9 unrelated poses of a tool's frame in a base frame.
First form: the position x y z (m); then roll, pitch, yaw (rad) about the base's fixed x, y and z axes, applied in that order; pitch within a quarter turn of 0, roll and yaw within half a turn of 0.
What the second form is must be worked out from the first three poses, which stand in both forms.
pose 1, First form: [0.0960, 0.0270, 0.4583, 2.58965, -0.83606, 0.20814]
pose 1, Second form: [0.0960, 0.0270, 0.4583, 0.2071, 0.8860, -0.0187, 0.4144]
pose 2, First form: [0.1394, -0.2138, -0.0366, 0.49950, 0.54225, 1.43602]
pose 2, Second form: [0.1394, -0.2138, -0.0366, 0.7466, 0.0086, 0.3521, 0.5643]
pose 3, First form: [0.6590, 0.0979, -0.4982, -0.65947, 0.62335, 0.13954]
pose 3, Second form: [0.6590, 0.0979, -0.4982, 0.8914, -0.3277, 0.2679, 0.1618]
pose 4, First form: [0.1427, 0.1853, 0.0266, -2.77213, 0.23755, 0.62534]
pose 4, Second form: [0.1427, 0.1853, 0.0266, 0.1377, -0.9354, -0.2795, 0.1669]
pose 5, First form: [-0.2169, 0.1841, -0.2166, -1.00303, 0.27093, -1.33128]
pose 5, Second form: [-0.2169, 0.1841, -0.2166, 0.7234, -0.3015, 0.3873, -0.4855]
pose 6, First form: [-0.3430, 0.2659, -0.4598, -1.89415, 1.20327, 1.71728]
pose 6, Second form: [-0.3430, 0.2659, -0.4598, 0.0331, 0.6875, 0.2905, -0.6647]
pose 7, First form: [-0.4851, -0.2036, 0.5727, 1.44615, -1.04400, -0.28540]
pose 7, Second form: [-0.4851, -0.2036, 0.5727, 0.6902, 0.5146, -0.4516, 0.2341]
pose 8, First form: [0.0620, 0.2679, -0.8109, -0.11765, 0.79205, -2.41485]
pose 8, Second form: [0.0620, 0.2679, -0.8109, 0.3485, 0.3407, 0.1876, -0.8528]
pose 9, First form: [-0.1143, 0.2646, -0.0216, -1.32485, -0.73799, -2.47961]
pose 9, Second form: [-0.1143, 0.2646, -0.0216, 0.0292, -0.4554, 0.4501, -0.7676]
